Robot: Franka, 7 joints.
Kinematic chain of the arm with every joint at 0, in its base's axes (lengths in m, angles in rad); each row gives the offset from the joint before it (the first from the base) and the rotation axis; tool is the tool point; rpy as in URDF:
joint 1: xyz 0 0 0.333 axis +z
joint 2: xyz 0 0 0 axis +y
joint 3: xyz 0 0 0.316 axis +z
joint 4: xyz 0.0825 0 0 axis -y
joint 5: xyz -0.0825 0 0.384 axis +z
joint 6: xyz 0 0 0 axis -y
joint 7: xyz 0.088 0 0 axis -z
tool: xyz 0 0 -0.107 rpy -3.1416 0 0
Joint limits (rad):
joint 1: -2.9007..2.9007
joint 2: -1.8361..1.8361
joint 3: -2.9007..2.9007
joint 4: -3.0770..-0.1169
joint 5: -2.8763..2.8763
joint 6: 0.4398..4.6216
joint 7: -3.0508..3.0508
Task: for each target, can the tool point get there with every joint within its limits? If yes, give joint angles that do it. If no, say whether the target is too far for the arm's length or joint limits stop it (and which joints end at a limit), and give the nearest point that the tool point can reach.
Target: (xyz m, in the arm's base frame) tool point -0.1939 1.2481 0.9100
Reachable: no: too far | nearest point -0.1198 0.7711 0.6895 | short by 0.531 m
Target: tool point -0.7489 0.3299 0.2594
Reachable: yes | joints 0.0884 -1.4027 1.8945 -0.9172 -1.5122 2.8775 -2.2450
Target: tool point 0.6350 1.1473 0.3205
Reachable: no: too far | nearest point 0.4154 0.7506 0.3248 | short by 0.453 m
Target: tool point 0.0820 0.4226 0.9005
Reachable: yes | joints 0.7817 0.6779 2.3646 -0.7878 1.0731 4.2871 2.3413
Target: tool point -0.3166 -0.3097 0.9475
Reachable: yes | joints -0.3843 0.4410 -2.3366 -1.4519 -2.2936 2.2257 -0.8624
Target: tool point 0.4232 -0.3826 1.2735
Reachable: no: too far | nearest point 0.3301 -0.2984 1.0665 | short by 0.242 m
